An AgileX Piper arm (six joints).
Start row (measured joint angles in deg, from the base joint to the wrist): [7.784, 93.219, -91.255, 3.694, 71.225, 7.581]
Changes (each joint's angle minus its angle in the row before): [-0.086, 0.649, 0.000, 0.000, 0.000, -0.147]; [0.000, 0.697, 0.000, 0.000, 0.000, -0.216]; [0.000, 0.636, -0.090, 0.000, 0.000, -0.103]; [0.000, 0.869, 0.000, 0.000, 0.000, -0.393]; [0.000, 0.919, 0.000, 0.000, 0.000, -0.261]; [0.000, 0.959, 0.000, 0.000, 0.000, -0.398]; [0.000, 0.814, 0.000, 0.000, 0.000, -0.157]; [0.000, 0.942, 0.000, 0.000, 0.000, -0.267]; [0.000, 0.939, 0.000, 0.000, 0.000, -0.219]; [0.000, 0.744, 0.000, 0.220, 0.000, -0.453]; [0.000, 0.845, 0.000, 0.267, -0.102, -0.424]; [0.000, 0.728, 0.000, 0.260, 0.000, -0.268]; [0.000, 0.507, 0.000, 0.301, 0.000, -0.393]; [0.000, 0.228, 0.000, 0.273, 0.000, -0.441]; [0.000, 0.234, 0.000, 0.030, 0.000, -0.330]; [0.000, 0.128, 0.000, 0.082, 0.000, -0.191]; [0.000, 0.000, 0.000, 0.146, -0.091, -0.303]
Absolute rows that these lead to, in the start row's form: [7.698, 93.868, -91.255, 3.694, 71.225, 7.434]; [7.698, 94.565, -91.255, 3.694, 71.225, 7.218]; [7.698, 95.201, -91.345, 3.694, 71.225, 7.115]; [7.698, 96.070, -91.345, 3.694, 71.225, 6.722]; [7.698, 96.989, -91.345, 3.694, 71.225, 6.461]; [7.698, 97.948, -91.345, 3.694, 71.225, 6.063]; [7.698, 98.762, -91.345, 3.694, 71.225, 5.906]; [7.698, 99.704, -91.345, 3.694, 71.225, 5.639]; [7.698, 100.643, -91.345, 3.694, 71.225, 5.420]; [7.698, 101.387, -91.345, 3.914, 71.225, 4.967]; [7.698, 102.232, -91.345, 4.181, 71.123, 4.543]; [7.698, 102.960, -91.345, 4.441, 71.123, 4.275]; [7.698, 103.467, -91.345, 4.742, 71.123, 3.882]; [7.698, 103.695, -91.345, 5.015, 71.123, 3.441]; [7.698, 103.929, -91.345, 5.045, 71.123, 3.111]; [7.698, 104.057, -91.345, 5.127, 71.123, 2.920]; [7.698, 104.057, -91.345, 5.273, 71.032, 2.617]
